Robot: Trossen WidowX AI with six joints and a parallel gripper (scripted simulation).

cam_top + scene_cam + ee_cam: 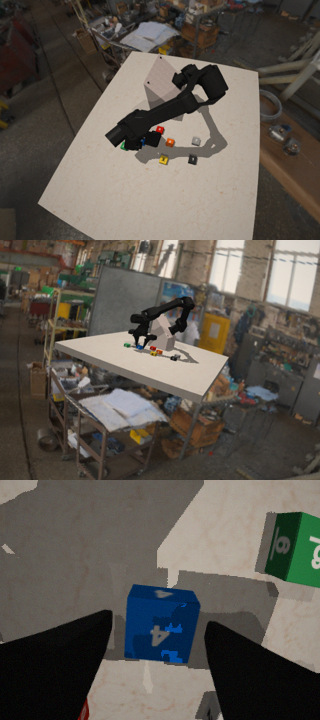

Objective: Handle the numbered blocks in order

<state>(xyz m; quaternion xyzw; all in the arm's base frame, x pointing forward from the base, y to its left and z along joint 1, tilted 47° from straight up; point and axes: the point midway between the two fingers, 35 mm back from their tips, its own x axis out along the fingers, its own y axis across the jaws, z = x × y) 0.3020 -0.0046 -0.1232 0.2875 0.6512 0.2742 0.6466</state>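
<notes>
Right now my gripper tip is right at the blue block. From my gripper tip the other things lie so: white block 7 cm behind, 6 cm to the right; then green block 5 cm ahead, 7 cm to the right; then red block 8 cm behind, 6 cm to the left.
</notes>
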